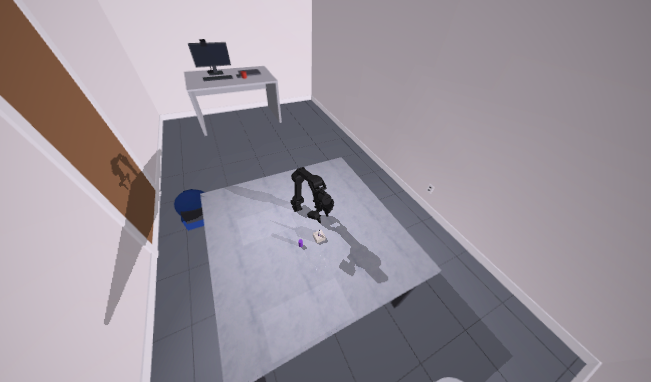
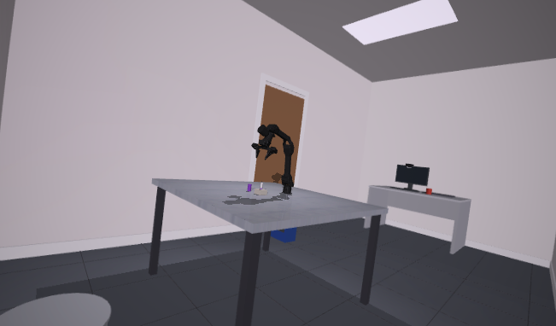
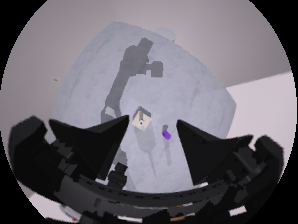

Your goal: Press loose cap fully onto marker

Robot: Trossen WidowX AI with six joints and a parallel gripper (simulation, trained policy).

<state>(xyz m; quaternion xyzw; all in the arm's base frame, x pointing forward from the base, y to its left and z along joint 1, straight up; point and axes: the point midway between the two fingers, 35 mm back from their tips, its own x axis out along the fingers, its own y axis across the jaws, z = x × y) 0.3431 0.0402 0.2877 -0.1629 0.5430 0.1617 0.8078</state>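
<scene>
My gripper tip is now 4 cm past the purple cap, 14 cm to the left of it and 23 cm above it. The rest, counted from my gripper tip: beige holder block 4 cm behind, 24 cm below; marker 4 cm behind, 19 cm below.
</scene>
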